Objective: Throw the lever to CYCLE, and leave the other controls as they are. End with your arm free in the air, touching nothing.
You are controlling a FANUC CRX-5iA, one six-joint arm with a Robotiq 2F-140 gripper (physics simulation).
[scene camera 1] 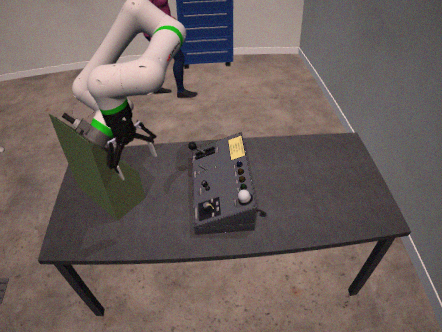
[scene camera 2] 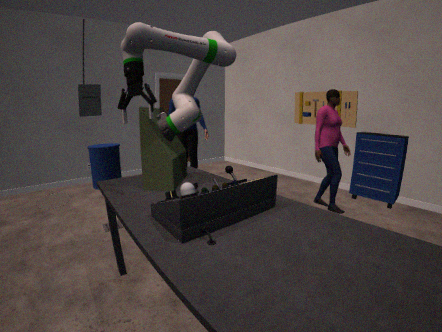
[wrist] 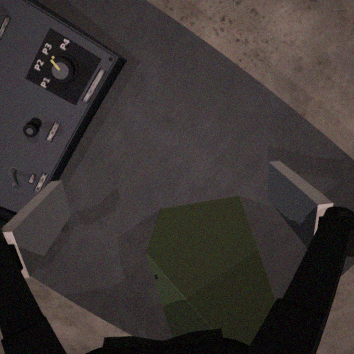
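Where they show: gripper, fingertip midpoint: (scene camera 1: 138, 166) (scene camera 2: 138, 121) (wrist: 166, 189); arm's base, link origin: (scene camera 1: 94, 143) (scene camera 2: 164, 131).
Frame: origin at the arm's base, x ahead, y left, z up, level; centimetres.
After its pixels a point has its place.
Note:
The dark sloped control console (scene camera 1: 220, 176) {x 54.8, y 6.6, z -21.7 cm} (scene camera 2: 230, 206) {x 67.9, y 6.8, z -24.5 cm} (wrist: 14, 97) {x 54.9, y -1.0, z -22.2 cm} stands on the table. A lever with a black ball knob (scene camera 1: 192, 145) {x 39.4, y 21.7, z -16.9 cm} (scene camera 2: 229, 169) {x 40.6, y 22.3, z -17.8 cm} sticks out at its far end, beside a black slotted plate; its labels are too small to read. A rotary selector (scene camera 1: 208, 206) {x 51.9, y -12.6, z -20.6 cm} (wrist: 60, 69) {x 50.8, y -11.6, z -21.0 cm} marked P1 to P4 has its yellow pointer near P3. A small black knob (scene camera 1: 205, 185) {x 48.9, y -0.6, z -20.7 cm} (wrist: 31, 129) {x 47.9, y -0.1, z -19.9 cm} and a thin toggle (scene camera 1: 202, 167) {x 45.6, y 11.5, z -21.5 cm} (wrist: 15, 177) {x 45.4, y 11.5, z -21.8 cm} sit between. My gripper (scene camera 1: 136, 162) {x 28.7, y -19.6, z 7.1 cm} (scene camera 2: 139, 112) {x 28.7, y -19.6, z 7.1 cm} (wrist: 166, 189) {x 28.7, y -19.6, z 7.1 cm} is open and empty, high in the air left of the console in scene camera 1, touching nothing.
A green angular pedestal (scene camera 1: 90, 170) {x 1.8, y -12.2, z -4.8 cm} (scene camera 2: 155, 155) {x 13.4, y -9.0, z -12.3 cm} (wrist: 210, 235) {x 12.5, y -10.5, z -17.2 cm} stands beside and below the gripper. A white dome knob (scene camera 1: 244, 196) {x 66.7, y -11.2, z -14.2 cm} (scene camera 2: 188, 188) {x 68.5, y -9.8, z -14.7 cm}, small coloured buttons and a yellow label (scene camera 1: 236, 148) {x 60.8, y 22.9, z -18.2 cm} are on the console. A black hooked part (scene camera 1: 261, 213) {x 74.7, y -4.7, z -32.5 cm} (scene camera 2: 211, 241) {x 75.7, y -5.1, z -32.2 cm} projects from its side.

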